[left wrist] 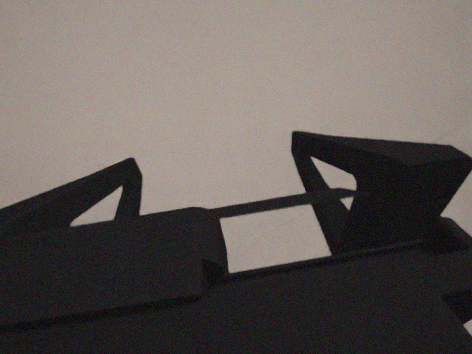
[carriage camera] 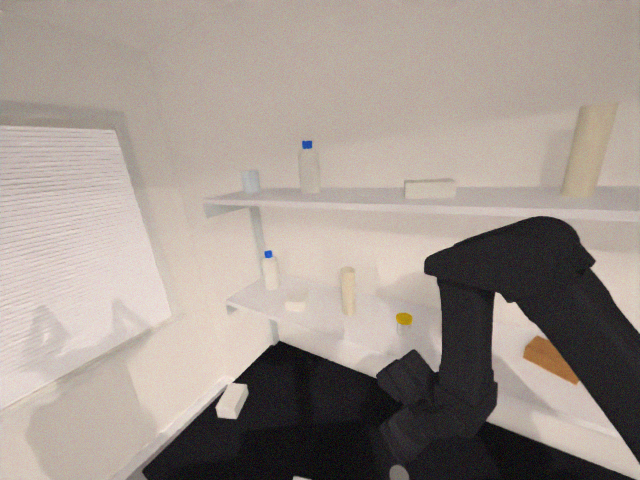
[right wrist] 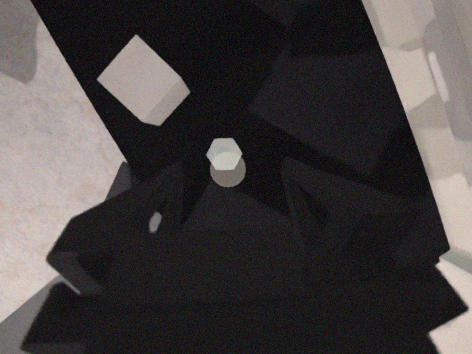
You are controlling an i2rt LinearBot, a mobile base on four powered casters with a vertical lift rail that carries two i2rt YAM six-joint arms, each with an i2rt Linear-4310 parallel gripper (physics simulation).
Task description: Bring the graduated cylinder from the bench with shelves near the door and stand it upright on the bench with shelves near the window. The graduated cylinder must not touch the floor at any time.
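The graduated cylinder appears in the right wrist view as a pale hexagon overlapping a grey disc, seen end-on over the black bench top. It looks upright. A pale round piece, apparently part of it, shows at the bottom edge of the carriage view. My right gripper is open above it, with the cylinder showing between the fingertips but not held. My left gripper is open and empty, against a plain pale wall. How far the right fingertips are above the cylinder is hard to tell.
A white box lies near the cylinder, and a white block lies by the window side. The lower shelf holds a blue-capped bottle, tan cylinder and yellow-lidded jar. An upper shelf spans above.
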